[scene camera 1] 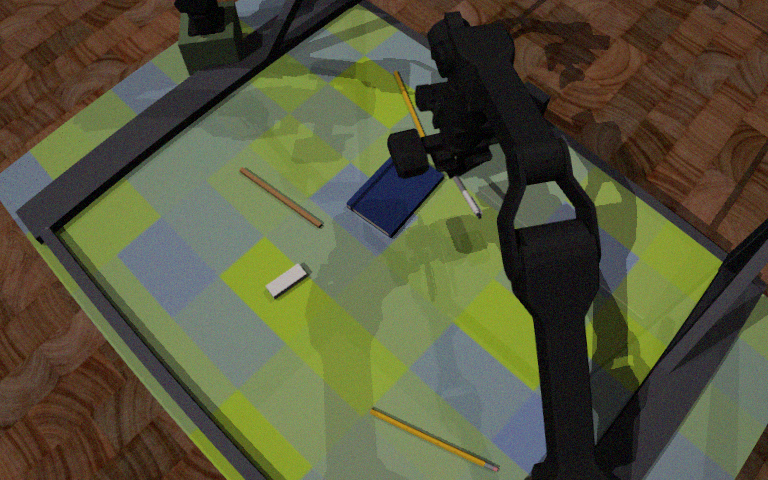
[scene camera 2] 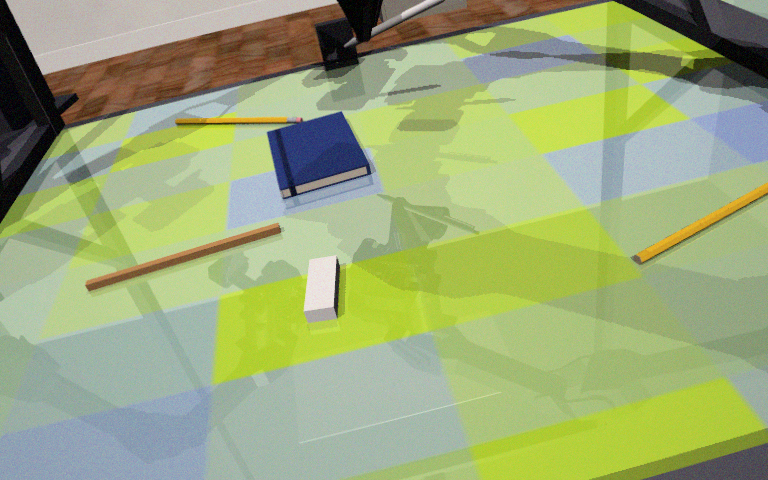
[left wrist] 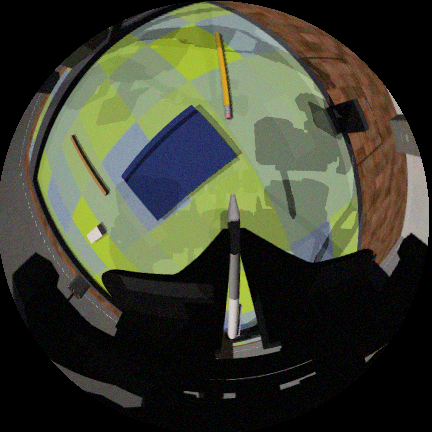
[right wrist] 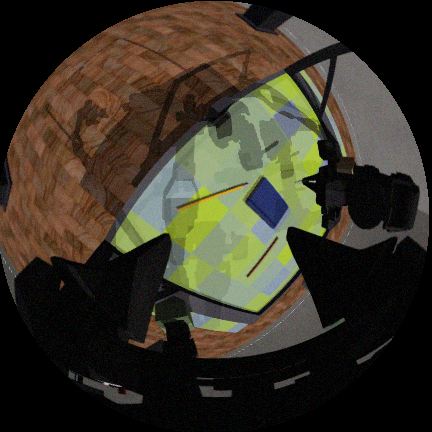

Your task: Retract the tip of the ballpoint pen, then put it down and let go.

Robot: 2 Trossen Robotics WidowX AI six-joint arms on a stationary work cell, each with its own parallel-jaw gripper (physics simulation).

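Frame: origin at the left arm's base, x right, y ahead, z up, level; metres.
Seen in the pictures: left gripper, fingertip midpoint: [scene camera 1: 453,175] [scene camera 2: 367,39] [left wrist: 233,233] [right wrist: 303,180]; right gripper, fingertip midpoint: [right wrist: 230,236]; left arm's base, origin of the base link: [right wrist: 354,171]; right arm's base, origin of the base link: [scene camera 1: 206,21] [right wrist: 175,325].
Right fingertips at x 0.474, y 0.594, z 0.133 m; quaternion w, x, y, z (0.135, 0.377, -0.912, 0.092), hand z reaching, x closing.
Note:
Offsets run from my right fingertips to a thing's middle.
A grey and white ballpoint pen @(dx -0.188, dy -0.235, dz -0.120 m) [scene camera 1: 468,198] [scene camera 2: 411,11] [left wrist: 233,280] is held clear above the mat. In the left wrist view its grey cone end points away from the gripper, and its white end with the clip lies toward the palm. Whether a fine writing point stands out of the cone is too small to tell. My left gripper [scene camera 1: 451,170] [scene camera 2: 362,35] [left wrist: 233,233] is shut on the pen's middle, near the blue notebook. My right gripper [right wrist: 230,236] is open and empty, its fingers wide apart. In scene camera 1 part of the pen is hidden behind the left gripper.
A blue notebook @(dx -0.199, dy -0.123, dz -0.231 m) [scene camera 1: 396,198] [scene camera 2: 320,152] [left wrist: 182,162] [right wrist: 267,202] lies mid-table. A yellow pencil @(dx -0.054, dy -0.038, dz -0.234 m) [scene camera 1: 408,104] [left wrist: 223,75] lies behind it. A brown stick @(dx -0.329, dy +0.012, dz -0.234 m) [scene camera 1: 281,198] [scene camera 2: 184,256], a white eraser @(dx -0.426, dy -0.102, dz -0.231 m) [scene camera 1: 287,280] [scene camera 2: 321,287] and another yellow pencil @(dx -0.464, dy -0.415, dz -0.234 m) [scene camera 1: 433,438] [scene camera 2: 702,222] lie around.

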